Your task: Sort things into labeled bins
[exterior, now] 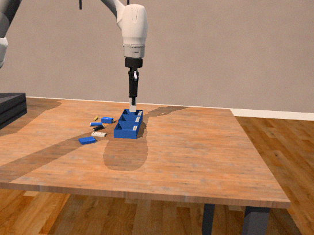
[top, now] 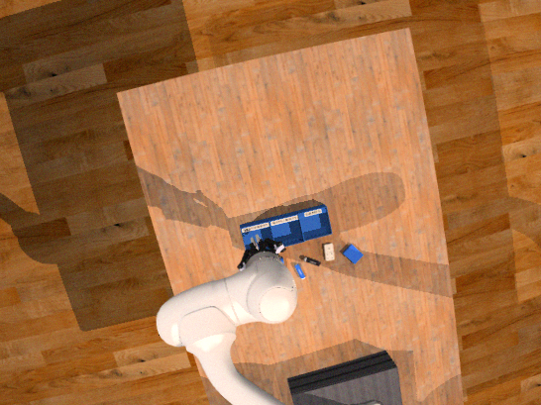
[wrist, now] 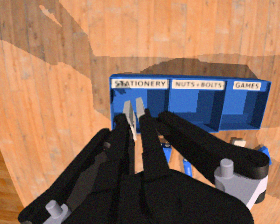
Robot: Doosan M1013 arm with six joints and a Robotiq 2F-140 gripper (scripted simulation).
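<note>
My hand is 70 mm past the white domino, 220 mm to the left of it and 70 mm above it. Round my hand: blue three-compartment bin row 20 mm ahead, 90 mm to the right, 50 mm below; blue rectangular battery 80 mm behind, 60 mm to the right, 70 mm below; small yellow piece 150 mm behind, 50 mm to the right, 70 mm below.
</note>
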